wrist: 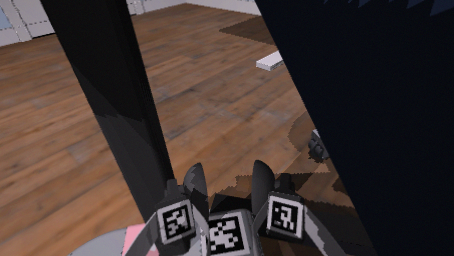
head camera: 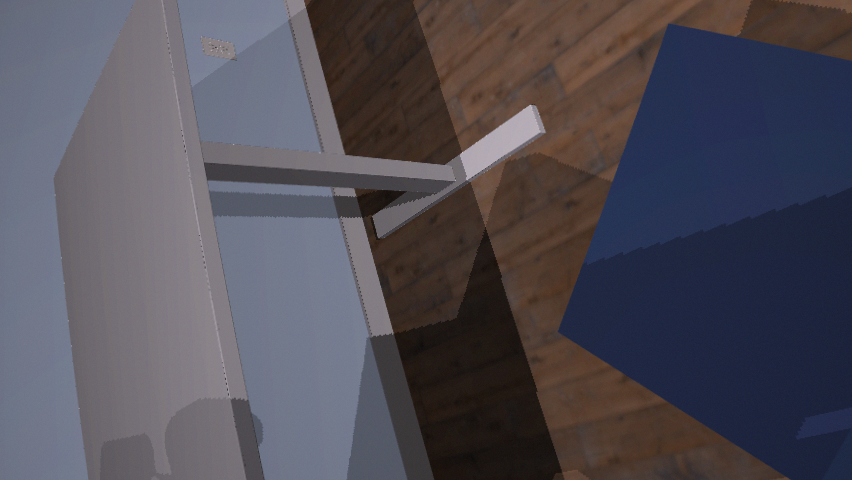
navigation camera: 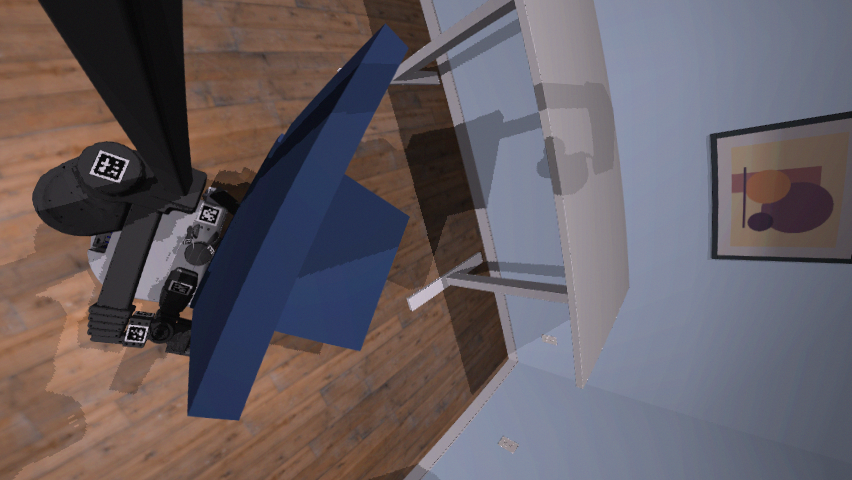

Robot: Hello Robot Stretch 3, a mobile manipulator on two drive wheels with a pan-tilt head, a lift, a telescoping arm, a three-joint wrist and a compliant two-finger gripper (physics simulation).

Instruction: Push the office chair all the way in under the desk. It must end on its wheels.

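Pixels of known places: gripper, fingertip midpoint: (wrist: 229,180) (navigation camera: 207,228); robot's base at its link origin: (navigation camera: 197,251).
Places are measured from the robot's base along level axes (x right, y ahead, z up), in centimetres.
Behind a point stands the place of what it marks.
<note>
The blue office chair (head camera: 685,178) @(x -2.7, y 41.8, z 47.0 cm) (navigation camera: 286,196) @(x -10.6, y 4.9, z 98.0 cm) stands in front of the white desk (head camera: 137,238) @(x -27.5, y 105.7, z 95.1 cm) (navigation camera: 587,238) @(x -32.8, y 92.2, z 95.1 cm), outside it and turned at an angle. In the navigation view its tall backrest is close against my base and its seat (navigation camera: 351,268) @(x -7.3, y 39.2, z 47.0 cm) points toward the desk, with floor between them. It looks upright. In the wrist view the dark backrest (wrist: 375,125) @(x -0.2, y 3.3, z 43.6 cm) fills the right side, and a caster (wrist: 317,145) @(x -38.3, y 27.0, z 4.7 cm) shows on the floor beside its edge. The other wheels are hidden. My gripper (wrist: 229,180) @(x -8.0, y 0.6, z 32.9 cm) is open and empty, low over my base, to the left of the backrest.
A white desk foot (head camera: 503,140) (navigation camera: 426,296) (wrist: 270,61) sticks out toward the chair side. Another desk leg (navigation camera: 456,44) stands at the far end, partly behind the backrest's top corner. A wall with a framed picture (navigation camera: 781,196) @(x -66.1, y 146.7, z 151.2 cm) is behind the desk. My black mast (wrist: 110,100) @(x -11.6, y -6.9, z 38.9 cm) rises left of the gripper.
</note>
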